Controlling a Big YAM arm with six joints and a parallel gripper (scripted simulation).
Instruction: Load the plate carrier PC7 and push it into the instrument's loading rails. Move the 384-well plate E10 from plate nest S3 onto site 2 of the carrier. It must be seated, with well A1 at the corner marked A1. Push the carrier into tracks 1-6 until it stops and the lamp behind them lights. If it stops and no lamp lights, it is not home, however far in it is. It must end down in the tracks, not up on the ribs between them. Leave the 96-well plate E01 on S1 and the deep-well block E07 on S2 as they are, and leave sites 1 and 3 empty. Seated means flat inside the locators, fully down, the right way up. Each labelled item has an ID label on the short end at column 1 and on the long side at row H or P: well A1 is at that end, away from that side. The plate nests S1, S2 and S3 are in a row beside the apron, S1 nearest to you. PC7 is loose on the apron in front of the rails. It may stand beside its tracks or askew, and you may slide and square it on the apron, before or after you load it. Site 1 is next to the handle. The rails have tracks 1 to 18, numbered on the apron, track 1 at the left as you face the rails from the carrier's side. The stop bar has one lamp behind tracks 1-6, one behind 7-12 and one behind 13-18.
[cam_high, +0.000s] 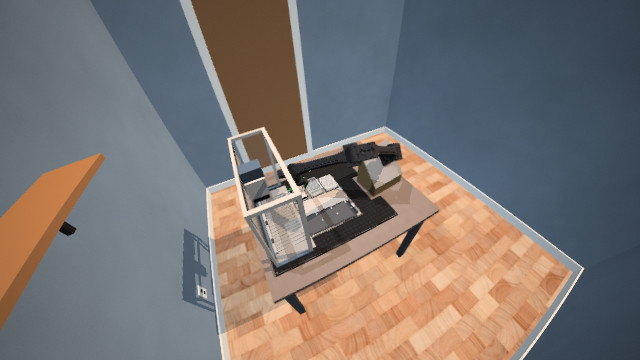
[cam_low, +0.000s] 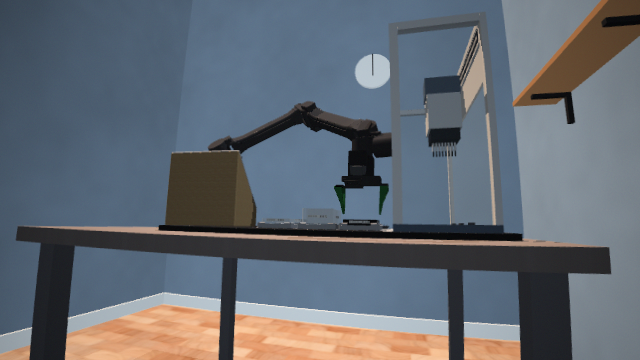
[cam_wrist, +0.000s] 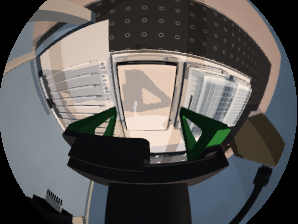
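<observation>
Right now the plate carrier PC7 is 28 cm to the left of my hand, 8 cm behind it and 3 cm below it. Also, from my hand: flat plate 22 cm behind, 3 cm below, 2 cm to the left; deep-well block 11 cm behind, 3 cm below, 1 cm to the left.
</observation>
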